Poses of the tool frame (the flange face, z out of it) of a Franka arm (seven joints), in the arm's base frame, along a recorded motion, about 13 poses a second.
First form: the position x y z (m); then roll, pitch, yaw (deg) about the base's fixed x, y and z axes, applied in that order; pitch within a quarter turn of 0, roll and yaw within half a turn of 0.
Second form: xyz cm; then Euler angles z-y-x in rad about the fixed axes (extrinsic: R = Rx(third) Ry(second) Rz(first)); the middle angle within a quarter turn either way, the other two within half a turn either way. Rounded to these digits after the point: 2 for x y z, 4 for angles.
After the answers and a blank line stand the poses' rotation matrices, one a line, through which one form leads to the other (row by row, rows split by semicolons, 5 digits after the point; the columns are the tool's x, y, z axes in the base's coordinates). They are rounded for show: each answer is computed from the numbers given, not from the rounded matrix.
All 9 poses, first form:
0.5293, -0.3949, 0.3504, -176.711, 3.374, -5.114
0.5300, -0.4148, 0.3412, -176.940, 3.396, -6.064
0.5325, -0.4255, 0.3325, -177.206, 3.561, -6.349
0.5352, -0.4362, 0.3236, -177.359, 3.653, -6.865
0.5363, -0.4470, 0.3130, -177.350, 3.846, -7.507
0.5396, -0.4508, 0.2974, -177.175, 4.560, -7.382
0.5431, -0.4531, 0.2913, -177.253, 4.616, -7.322
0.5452, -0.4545, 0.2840, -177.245, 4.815, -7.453
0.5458, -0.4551, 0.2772, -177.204, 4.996, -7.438
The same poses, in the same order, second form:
52.93, -39.49, 35.04, 0.0926, -0.0534, -3.0791
53.00, -41.48, 34.12, 0.1090, -0.0532, -3.0821
53.25, -42.55, 33.25, 0.1139, -0.0563, -3.0862
53.52, -43.62, 32.36, 0.1228, -0.0577, -3.0881
53.63, -44.70, 31.30, 0.1342, -0.0604, -3.0869
53.96, -45.08, 29.74, 0.1330, -0.0725, -3.0823
54.31, -45.31, 29.13, 0.1319, -0.0737, -3.0836
54.52, -45.45, 28.40, 0.1344, -0.0770, -3.0829
54.58, -45.51, 27.72, 0.1343, -0.0800, -3.0817

0.99429 -0.09235 -0.05341; -0.08898 -0.99408 0.06238; -0.05885 -0.05727 -0.99662
0.99266 -0.10863 -0.05318; -0.10545 -0.99265 0.05933; -0.05924 -0.05329 -0.99682
0.99195 -0.11346 -0.05627; -0.11037 -0.99235 0.05531; -0.06211 -0.04865 -0.99688
0.99081 -0.12232 -0.05768; -0.11929 -0.99143 0.05336; -0.06371 -0.04598 -0.99691
0.98920 -0.13358 -0.06039; -0.13035 -0.98996 0.05459; -0.06707 -0.04613 -0.99668
0.98857 -0.13221 -0.07242; -0.12808 -0.99000 0.05908; -0.07950 -0.04913 -0.99562
0.98863 -0.13112 -0.07362; -0.12703 -0.99021 0.05778; -0.08048 -0.04777 -0.99561
0.98805 -0.13356 -0.07690; -0.12926 -0.98988 0.05853; -0.08394 -0.04790 -0.99532
0.98782 -0.13351 -0.07994; -0.12896 -0.98986 0.05963; -0.08709 -0.04859 -0.99501

